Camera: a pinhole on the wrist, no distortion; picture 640 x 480 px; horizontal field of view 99.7 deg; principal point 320.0 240.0 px. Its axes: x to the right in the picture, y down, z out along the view. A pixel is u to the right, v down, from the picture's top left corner.
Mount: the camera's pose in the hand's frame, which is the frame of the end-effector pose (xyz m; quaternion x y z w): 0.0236 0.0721 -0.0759 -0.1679 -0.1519 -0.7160 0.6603
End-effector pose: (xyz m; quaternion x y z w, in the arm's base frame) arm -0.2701 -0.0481 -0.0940 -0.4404 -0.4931 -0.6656 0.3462
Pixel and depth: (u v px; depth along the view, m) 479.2 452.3 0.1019
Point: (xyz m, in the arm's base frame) -0.2477 -0.0262 0.0269
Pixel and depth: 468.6 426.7 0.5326
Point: -0.2737 0.4472 0.3401
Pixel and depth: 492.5 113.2 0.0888
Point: -0.1990 -0.0372 -0.0851
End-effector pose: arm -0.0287 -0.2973 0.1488 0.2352 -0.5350 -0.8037 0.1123
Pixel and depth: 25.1 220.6 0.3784
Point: -0.1483 -0.4949 0.7211
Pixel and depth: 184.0 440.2 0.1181
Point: -0.1461 -0.4147 0.2742
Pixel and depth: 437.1 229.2 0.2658
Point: -0.1545 -0.1664 0.2916
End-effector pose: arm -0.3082 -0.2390 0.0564 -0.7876 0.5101 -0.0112 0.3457
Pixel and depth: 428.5 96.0 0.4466
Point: -0.3595 0.1158 -0.2525
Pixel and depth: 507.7 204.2 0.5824
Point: -0.0826 0.1493 -0.3842
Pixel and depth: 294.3 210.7 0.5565
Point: -0.4586 -0.1057 -0.4497
